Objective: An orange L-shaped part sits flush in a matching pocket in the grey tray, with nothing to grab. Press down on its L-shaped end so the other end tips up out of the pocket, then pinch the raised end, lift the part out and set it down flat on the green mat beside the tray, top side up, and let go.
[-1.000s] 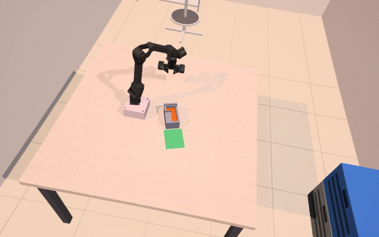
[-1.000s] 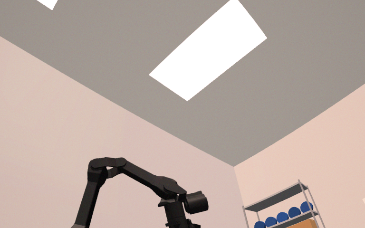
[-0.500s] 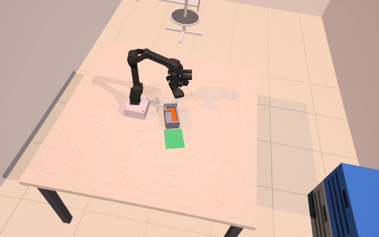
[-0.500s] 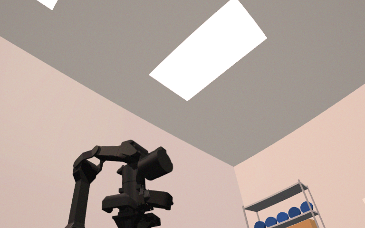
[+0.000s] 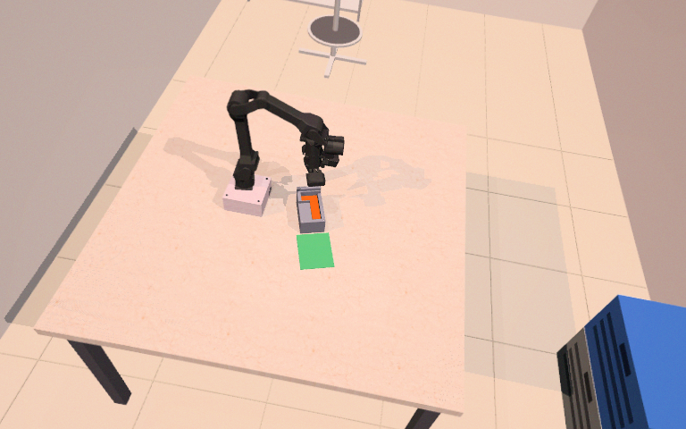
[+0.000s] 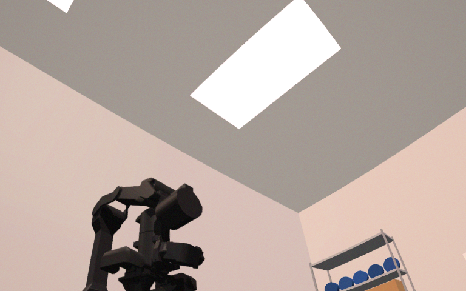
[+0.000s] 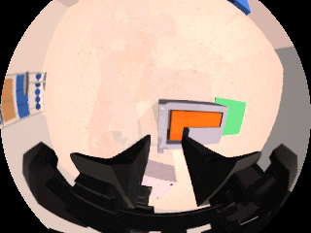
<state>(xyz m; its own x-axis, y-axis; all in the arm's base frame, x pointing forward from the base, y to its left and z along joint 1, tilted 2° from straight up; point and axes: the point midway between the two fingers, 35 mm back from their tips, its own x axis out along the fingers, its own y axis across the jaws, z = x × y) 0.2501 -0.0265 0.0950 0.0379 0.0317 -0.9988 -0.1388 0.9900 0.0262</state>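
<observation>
Right now my gripper tip is 10 mm past the orange L-shaped part, 60 mm to the left of it and 80 mm above it. Also, from my gripper tip: green mat 20 mm ahead, 220 mm to the right, 140 mm below.
</observation>
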